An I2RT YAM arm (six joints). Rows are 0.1 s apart.
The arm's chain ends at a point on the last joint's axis. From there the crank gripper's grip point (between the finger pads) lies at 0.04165 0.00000 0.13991 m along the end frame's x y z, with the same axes.
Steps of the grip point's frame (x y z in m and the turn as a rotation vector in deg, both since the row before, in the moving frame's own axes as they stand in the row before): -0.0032, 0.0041, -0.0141, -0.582, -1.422, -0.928; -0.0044, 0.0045, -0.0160, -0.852, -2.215, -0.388; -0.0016, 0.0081, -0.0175, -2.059, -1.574, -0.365; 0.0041, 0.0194, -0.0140, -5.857, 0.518, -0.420; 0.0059, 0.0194, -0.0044, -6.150, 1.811, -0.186
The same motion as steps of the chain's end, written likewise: 0.0003, 0.0033, -0.0151, -0.582, -1.422, -0.928; 0.0010, 0.0027, -0.0175, -0.852, -2.215, -0.388; 0.0022, 0.0033, -0.0185, -2.059, -1.574, -0.365; 0.0028, 0.0055, -0.0129, -5.857, 0.518, -0.420; 0.0015, 0.0046, -0.0022, -6.150, 1.811, -0.186
